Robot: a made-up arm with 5 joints.
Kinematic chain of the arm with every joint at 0, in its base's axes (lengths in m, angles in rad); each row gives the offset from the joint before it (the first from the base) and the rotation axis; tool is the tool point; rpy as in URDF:
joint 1: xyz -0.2 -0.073 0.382 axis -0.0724 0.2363 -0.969
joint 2: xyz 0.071 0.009 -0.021 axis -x
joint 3: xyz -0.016 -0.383 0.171 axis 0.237 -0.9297 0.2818
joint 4: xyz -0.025 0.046 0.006 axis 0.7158 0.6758 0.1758
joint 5: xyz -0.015 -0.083 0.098 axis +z
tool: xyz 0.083 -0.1 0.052 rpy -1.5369 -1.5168 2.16
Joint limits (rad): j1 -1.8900..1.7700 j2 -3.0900..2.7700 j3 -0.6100..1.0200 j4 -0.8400..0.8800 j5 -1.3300..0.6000
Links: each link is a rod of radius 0.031 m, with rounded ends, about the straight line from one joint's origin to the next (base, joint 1, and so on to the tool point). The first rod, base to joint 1, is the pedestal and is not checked.
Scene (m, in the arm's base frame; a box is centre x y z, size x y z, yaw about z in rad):
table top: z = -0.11
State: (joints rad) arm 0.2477 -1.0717 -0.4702 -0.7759 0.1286
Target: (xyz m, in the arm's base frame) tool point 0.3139 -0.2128 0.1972
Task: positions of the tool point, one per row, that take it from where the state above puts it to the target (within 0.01 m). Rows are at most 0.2 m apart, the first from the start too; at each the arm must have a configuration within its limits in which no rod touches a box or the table.
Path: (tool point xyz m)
1: -0.0620 -0.5891 0.2091
2: 0.1033 -0.5072 0.1920
3: 0.2334 -0.3768 0.1888
4: 0.3139 -0.2128 0.1972

